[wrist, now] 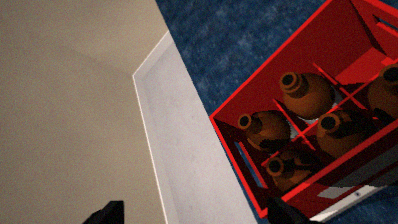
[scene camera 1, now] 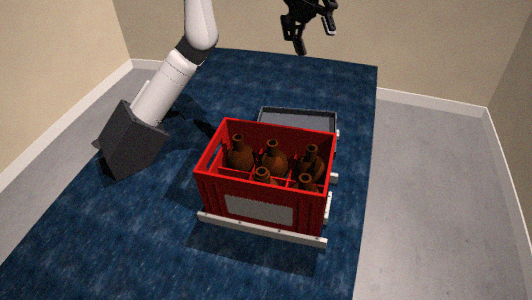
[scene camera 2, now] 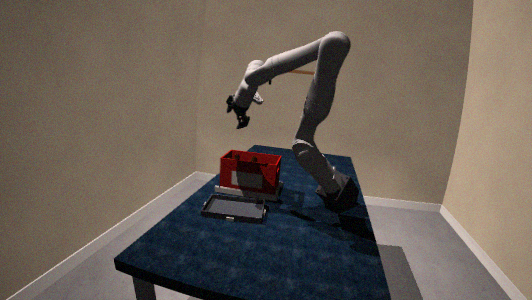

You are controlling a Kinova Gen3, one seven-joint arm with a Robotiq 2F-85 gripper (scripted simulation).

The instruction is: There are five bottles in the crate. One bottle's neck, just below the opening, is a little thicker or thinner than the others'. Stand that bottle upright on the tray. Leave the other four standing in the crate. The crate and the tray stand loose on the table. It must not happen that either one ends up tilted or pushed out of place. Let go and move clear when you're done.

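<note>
Visible: pale rail, grey tray.
</note>
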